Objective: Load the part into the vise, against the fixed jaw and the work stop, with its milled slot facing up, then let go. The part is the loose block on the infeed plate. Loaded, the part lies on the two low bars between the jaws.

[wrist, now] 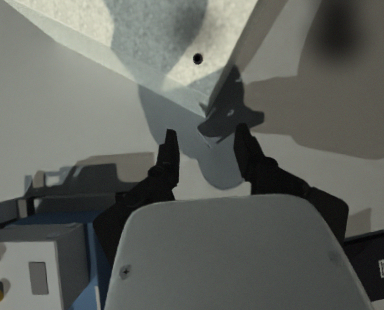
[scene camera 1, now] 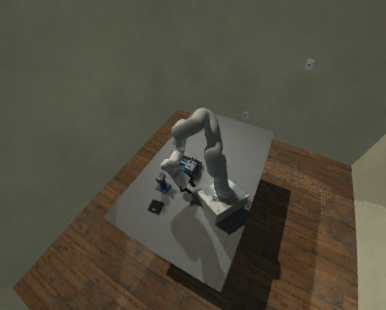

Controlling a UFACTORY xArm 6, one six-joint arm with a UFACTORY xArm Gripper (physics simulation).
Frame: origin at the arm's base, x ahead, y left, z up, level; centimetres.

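Seen in the pictures: gripper, fingertip midpoint: (wrist: 205,138) (scene camera 1: 192,189); arm's base, link origin: (scene camera 1: 222,192).
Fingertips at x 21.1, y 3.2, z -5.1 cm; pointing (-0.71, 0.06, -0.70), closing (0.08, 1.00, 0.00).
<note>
Pixels of each thing's top centre, then the offset from my fingertips to it. "spot": a spot on its surface instead. Level surfaces: height alone.
- vise, top centre: (scene camera 1: 180,159) dx +19.3, dy -20.7, dz +2.2 cm
- blue body, surface spot: (wrist: 85,295) spot: dx +15.2, dy -16.0, dz -1.7 cm
- small black plate, top centre: (wrist: 364,273) (scene camera 1: 155,206) dx +21.6, dy +19.7, dz -6.9 cm
- blue-footed upright device, surface spot: (scene camera 1: 161,183) spot: dx +23.9, dy +4.3, dz +0.5 cm
- grey table, surface height: dz -7.8 cm
My gripper (scene camera 1: 192,188) (wrist: 205,138) is open, its two black fingers apart with nothing between them, above the table beside the near corner of the robot's base. The vise (scene camera 1: 189,166) appears as a blue unit with grey pieces on top. In the wrist view, a blue body (wrist: 85,295) with a grey block shows at the lower left, apart from the fingers. A small black plate (scene camera 1: 156,206) lies on the table; part of a black plate (wrist: 367,255) shows at the wrist view's right edge. I cannot make out the loose part, its slot, or the bars between the jaws.
The pale base block (scene camera 1: 220,207) (wrist: 150,30) stands close to the fingers. A blue-footed upright device (scene camera 1: 161,183) stands on the grey table (scene camera 1: 135,210) between the vise and the black plate. The arm's shadows darken the table around the fingertips.
</note>
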